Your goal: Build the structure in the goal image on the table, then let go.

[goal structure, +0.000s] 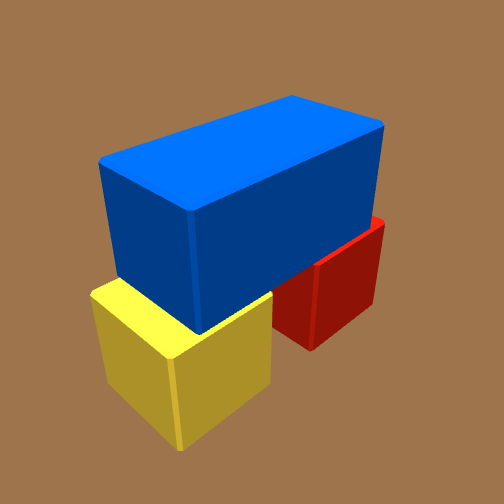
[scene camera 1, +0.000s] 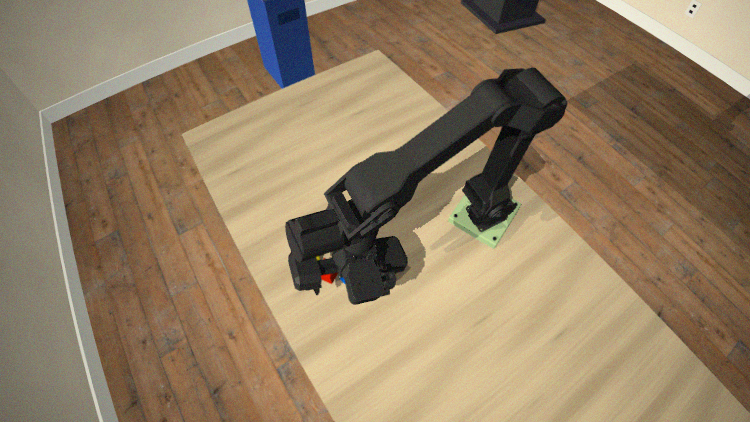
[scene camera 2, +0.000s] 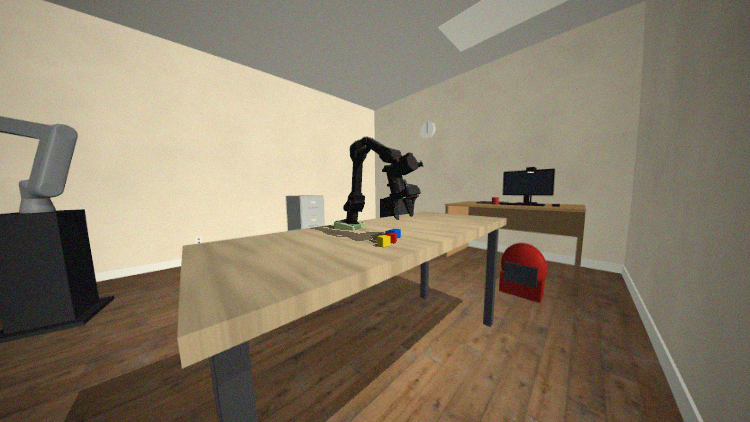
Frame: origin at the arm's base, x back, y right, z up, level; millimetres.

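Seen in the pictures: gripper, between the fingertips: (scene camera 1: 341, 288) (scene camera 2: 404, 218); arm's base, origin of its link: (scene camera 1: 485, 214) (scene camera 2: 351, 222).
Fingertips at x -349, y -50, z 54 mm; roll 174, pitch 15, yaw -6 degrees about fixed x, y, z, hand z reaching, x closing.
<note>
Offsets run from my fingertips to a thing's top centre. Level surfaces: height alone.
A yellow cube {dx -28, dy +120, dz -48 mm} (scene camera 1: 318, 257) (scene camera 2: 383, 240), a red cube {dx -7, dy +70, dz -48 mm} (scene camera 1: 328, 278) (scene camera 2: 392, 238) and a blue block (scene camera 1: 343, 280) (scene camera 2: 395, 233) rest on the wooden table {dz -81 mm} (scene camera 1: 498, 325) (scene camera 2: 236, 283), in a row near its long edge. In the scene camera 1 view the arm hides most of all three. In the scene camera 2 view the red cube stands between the other two, and the blocks overlap, so small gaps cannot be told. My gripper (scene camera 1: 348, 286) (scene camera 2: 404, 216) is open and empty, pointing down, above the table and higher than the blocks.
The arm stands on a green base plate (scene camera 1: 494, 240) (scene camera 2: 340, 226) fixed to the table. Off the table are a blue cabinet (scene camera 1: 285, 47), a desk (scene camera 2: 550, 220) with a monitor (scene camera 2: 528, 182), a red object (scene camera 2: 524, 257) on the floor and a grey arm (scene camera 2: 55, 157) on a black pedestal.
</note>
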